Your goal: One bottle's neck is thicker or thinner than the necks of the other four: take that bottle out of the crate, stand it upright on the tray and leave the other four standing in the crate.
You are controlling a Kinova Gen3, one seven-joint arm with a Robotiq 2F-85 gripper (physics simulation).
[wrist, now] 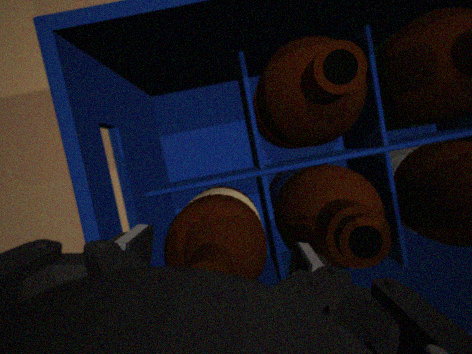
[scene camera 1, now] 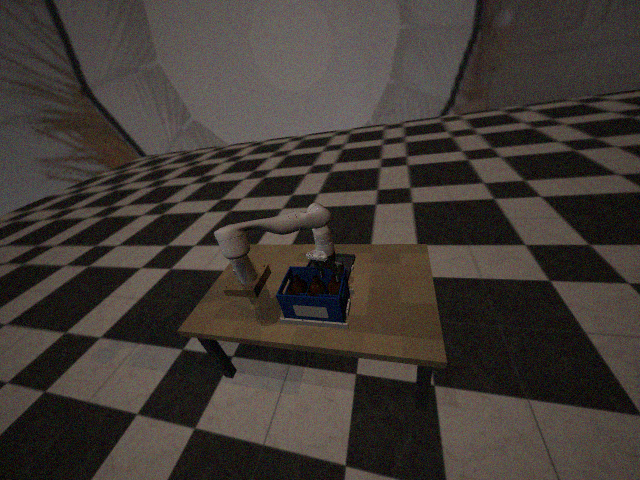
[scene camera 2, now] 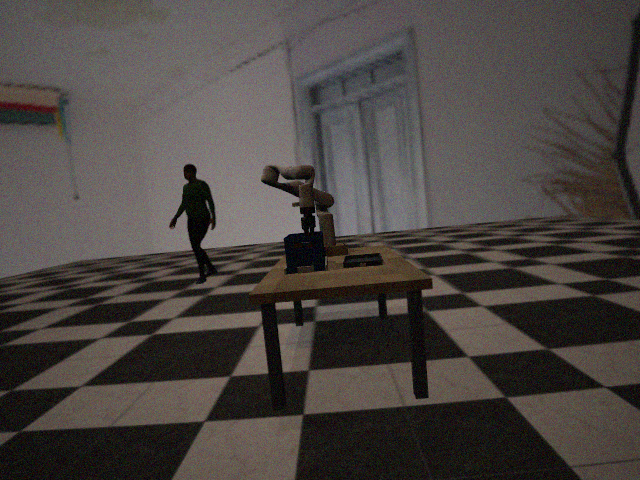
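Where they show: gripper, fingertip midpoint: [wrist: 221,252] [scene camera 1: 330,278]; arm's base, origin of the base link: [scene camera 1: 249,278] [scene camera 2: 328,246].
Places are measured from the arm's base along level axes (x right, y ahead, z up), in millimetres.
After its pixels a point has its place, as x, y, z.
Observation:
The blue crate [scene camera 1: 336,310] {307, 479, 47} [scene camera 2: 305,253] {214, 517, 34} [wrist: 65,125] {262, 505, 117} holds brown bottles. In the wrist view, one bottle [wrist: 217,235] {179, 467, 68} stands in the near left compartment, another [wrist: 320,192] {179, 398, 64} right of it, one [wrist: 285,100] {240, 398, 64} behind the divider, and two more, a back one [wrist: 415,75] {225, 317, 59} and a near one [wrist: 445,195] {149, 327, 63}, at the right. The back left compartment is empty. My gripper [scene camera 1: 329,267] {178, 463, 105} [scene camera 2: 308,225] {178, 463, 105} [wrist: 221,252] {178, 463, 105} is open, pointing down at the crate, its fingertips on either side of the near left bottle, whose neck is largely hidden by the gripper. The dark tray [scene camera 1: 346,259] {-136, 530, -53} [scene camera 2: 362,264] {-53, 561, -47} is beyond the crate.
The crate stands on the wooden table [scene camera 1: 392,304] {211, 721, -58} [scene camera 2: 341,285] {133, 908, -58}, with a pale strip [scene camera 1: 315,322] {297, 377, -32} along its foot. Brown upright boards [scene camera 1: 262,281] {4, 67, -28} stand by the arm's base. The right fingertip is close to the neighbouring bottle and the divider. A person [scene camera 2: 196,201] is beyond the table.

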